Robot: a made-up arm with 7 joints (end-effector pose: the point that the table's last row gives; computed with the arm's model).
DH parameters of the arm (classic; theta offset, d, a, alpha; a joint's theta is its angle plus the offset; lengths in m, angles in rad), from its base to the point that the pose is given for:
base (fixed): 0 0 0 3.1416
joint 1: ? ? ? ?
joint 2: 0 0.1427 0.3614 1.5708
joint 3: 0 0.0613 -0.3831 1.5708
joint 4: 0 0.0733 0.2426 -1.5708
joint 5: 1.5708 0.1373 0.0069 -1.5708
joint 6: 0 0.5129 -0.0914 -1.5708
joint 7: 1.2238 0 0.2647 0
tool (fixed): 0.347 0.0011 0 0
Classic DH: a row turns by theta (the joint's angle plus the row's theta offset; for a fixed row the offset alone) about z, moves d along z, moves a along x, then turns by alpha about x.
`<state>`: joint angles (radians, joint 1 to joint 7).
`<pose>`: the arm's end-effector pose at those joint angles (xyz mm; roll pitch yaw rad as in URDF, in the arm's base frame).
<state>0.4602 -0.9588 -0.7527 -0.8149 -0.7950 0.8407 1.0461</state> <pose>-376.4 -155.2 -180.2 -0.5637 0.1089 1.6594</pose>
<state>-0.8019 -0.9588 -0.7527 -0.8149 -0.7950 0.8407 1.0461</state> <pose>33.5 -405.8 -180.2 -0.5637 0.1089 2.9215</pose>
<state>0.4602 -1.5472 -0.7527 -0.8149 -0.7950 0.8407 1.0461</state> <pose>-548.5 -69.9 -24.9 -0.0595 -0.1987 1.6360</pose>
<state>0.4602 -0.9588 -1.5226 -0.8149 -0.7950 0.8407 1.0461</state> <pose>-318.7 -233.6 -303.4 -1.0127 -0.3323 2.1690</pose>
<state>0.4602 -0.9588 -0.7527 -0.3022 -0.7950 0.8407 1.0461</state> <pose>-526.0 -209.3 -107.5 -0.1492 0.0176 1.9773</pose>
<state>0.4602 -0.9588 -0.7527 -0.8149 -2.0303 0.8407 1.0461</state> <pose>-45.4 -352.7 -317.0 -1.1573 0.4474 2.5536</pose>
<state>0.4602 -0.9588 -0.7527 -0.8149 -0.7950 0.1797 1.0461</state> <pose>-435.4 -192.2 -25.2 -0.2594 -0.4153 1.8873</pose>
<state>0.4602 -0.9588 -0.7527 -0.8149 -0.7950 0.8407 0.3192</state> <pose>-246.2 -257.8 -91.1 -0.5092 -0.2752 1.0361</pose>
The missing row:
joint 1: 0 -0.2145 -0.1081 -1.5708
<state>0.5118 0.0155 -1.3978 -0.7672 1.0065 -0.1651 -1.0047</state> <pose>-365.9 -309.2 -67.0 0.8482 0.3853 -0.9052</pose>
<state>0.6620 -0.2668 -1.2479 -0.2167 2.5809 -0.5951 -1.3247</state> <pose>37.7 313.1 68.4 -0.1476 0.4824 2.8263</pose>
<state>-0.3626 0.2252 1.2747 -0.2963 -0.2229 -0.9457 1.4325</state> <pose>47.0 520.5 300.5 -0.5617 -1.0410 1.2515</pose>
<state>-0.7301 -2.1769 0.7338 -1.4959 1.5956 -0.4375 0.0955</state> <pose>-308.5 74.7 -228.6 -0.4348 -0.5632 -0.2815</pose>
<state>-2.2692 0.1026 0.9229 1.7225 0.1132 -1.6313 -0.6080</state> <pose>-296.9 -305.3 313.8 -1.5141 0.8747 -1.7994</pose>
